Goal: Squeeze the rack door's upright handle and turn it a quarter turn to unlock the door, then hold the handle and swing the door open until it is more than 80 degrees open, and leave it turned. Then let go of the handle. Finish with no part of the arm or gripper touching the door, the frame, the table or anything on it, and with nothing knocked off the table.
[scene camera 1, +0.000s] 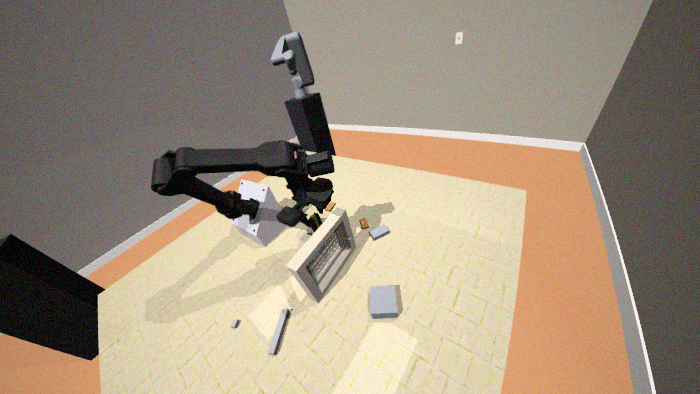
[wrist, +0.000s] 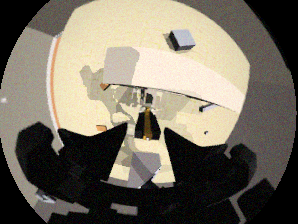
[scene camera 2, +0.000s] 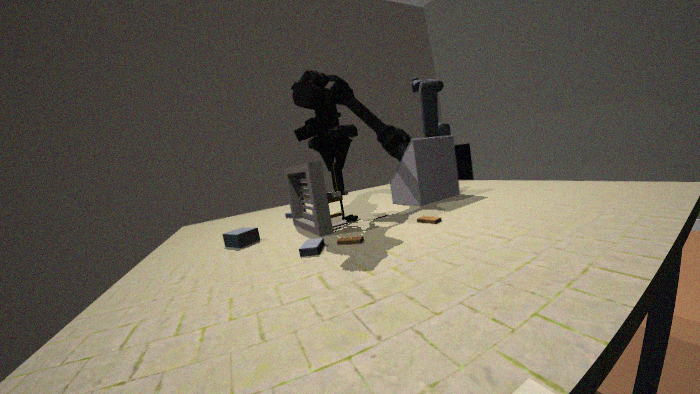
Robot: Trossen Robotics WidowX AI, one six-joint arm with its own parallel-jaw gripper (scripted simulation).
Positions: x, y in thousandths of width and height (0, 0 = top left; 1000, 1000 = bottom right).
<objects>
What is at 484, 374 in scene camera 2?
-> My gripper.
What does my gripper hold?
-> Nothing.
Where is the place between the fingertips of my gripper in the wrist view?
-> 492, 569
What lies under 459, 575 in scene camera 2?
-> A rack.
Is my gripper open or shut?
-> Open.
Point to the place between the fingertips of my gripper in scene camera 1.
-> At 451, 560
</objects>
